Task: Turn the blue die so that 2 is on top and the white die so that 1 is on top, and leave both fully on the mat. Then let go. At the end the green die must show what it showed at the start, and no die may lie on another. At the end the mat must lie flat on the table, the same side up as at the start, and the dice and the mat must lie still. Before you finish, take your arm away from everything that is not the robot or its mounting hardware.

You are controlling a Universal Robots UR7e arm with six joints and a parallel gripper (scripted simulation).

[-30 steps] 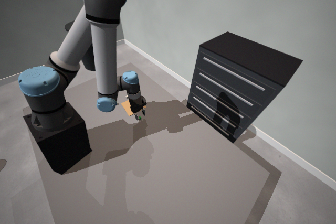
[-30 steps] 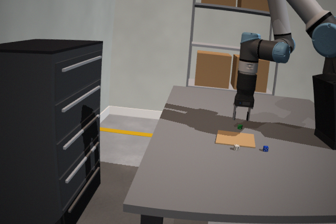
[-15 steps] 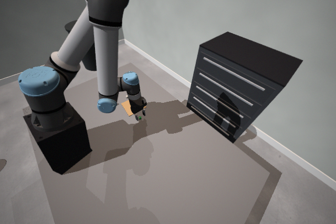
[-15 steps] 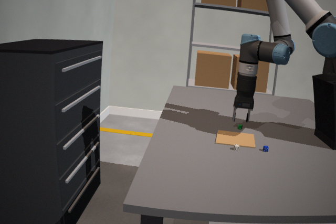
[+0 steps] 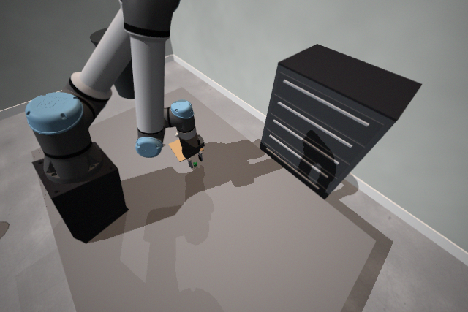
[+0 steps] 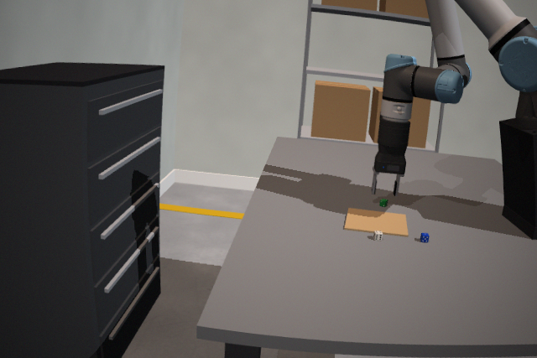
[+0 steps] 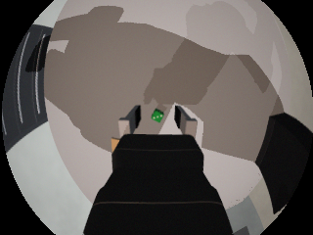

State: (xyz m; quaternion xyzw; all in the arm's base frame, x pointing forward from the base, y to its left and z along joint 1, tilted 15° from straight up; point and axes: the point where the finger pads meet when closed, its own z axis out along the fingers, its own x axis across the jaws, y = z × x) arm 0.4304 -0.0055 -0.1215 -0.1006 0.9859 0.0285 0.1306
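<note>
Now: hand 4 cm above the green die and 1 cm to the right of it. The rest, counted from my hand: orange mat 14 cm to the left, 4 cm below; white die 25 cm to the left, 4 cm below, 1 cm behind; blue die 22 cm to the left, 11 cm behind, 4 cm below.
</note>
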